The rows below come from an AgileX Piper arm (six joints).
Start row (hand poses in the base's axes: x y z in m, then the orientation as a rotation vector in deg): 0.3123, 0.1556, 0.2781, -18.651, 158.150, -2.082
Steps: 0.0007, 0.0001, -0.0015, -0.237, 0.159, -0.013; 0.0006, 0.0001, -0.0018, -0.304, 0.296, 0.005; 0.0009, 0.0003, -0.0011, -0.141, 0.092, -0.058; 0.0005, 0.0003, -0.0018, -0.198, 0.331, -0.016; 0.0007, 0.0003, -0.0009, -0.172, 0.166, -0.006; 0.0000, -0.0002, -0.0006, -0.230, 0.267, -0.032; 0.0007, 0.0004, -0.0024, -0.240, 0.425, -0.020; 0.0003, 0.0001, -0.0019, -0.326, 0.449, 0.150; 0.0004, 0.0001, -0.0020, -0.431, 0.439, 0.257; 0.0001, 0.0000, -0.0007, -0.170, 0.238, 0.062; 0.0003, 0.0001, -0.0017, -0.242, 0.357, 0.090; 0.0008, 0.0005, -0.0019, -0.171, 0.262, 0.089; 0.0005, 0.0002, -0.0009, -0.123, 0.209, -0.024; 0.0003, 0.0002, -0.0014, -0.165, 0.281, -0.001; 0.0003, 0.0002, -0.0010, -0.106, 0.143, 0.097; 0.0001, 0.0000, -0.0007, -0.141, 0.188, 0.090; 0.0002, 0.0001, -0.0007, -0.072, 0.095, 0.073; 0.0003, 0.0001, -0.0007, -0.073, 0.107, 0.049; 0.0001, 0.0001, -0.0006, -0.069, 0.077, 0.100
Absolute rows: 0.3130, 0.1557, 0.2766, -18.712, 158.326, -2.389; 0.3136, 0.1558, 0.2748, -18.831, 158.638, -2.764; 0.3145, 0.1561, 0.2737, -18.798, 158.748, -2.960; 0.3150, 0.1564, 0.2719, -18.865, 159.090, -3.189; 0.3157, 0.1567, 0.2710, -18.920, 159.266, -3.405; 0.3157, 0.1565, 0.2704, -18.965, 159.549, -3.693; 0.3164, 0.1569, 0.2680, -19.049, 159.986, -3.970; 0.3167, 0.1570, 0.2661, -19.394, 160.420, -4.325; 0.3171, 0.1571, 0.2641, -19.914, 160.827, -4.806; 0.3172, 0.1571, 0.2634, -20.073, 161.059, -4.996; 0.3175, 0.1572, 0.2617, -20.305, 161.406, -5.263; 0.3183, 0.1577, 0.2598, -20.507, 161.655, -5.446; 0.3188, 0.1579, 0.2589, -20.531, 161.872, -5.593; 0.3191, 0.1581, 0.2575, -20.608, 162.158, -5.784; 0.3194, 0.1583, 0.2565, -20.790, 162.284, -5.893; 0.3195, 0.1583, 0.2558, -20.976, 162.457, -6.046; 0.3197, 0.1584, 0.2551, -21.109, 162.539, -6.119; 0.3200, 0.1585, 0.2544, -21.211, 162.637, -6.196; 0.3201, 0.1586, 0.2538, -21.379, 162.695, -6.262
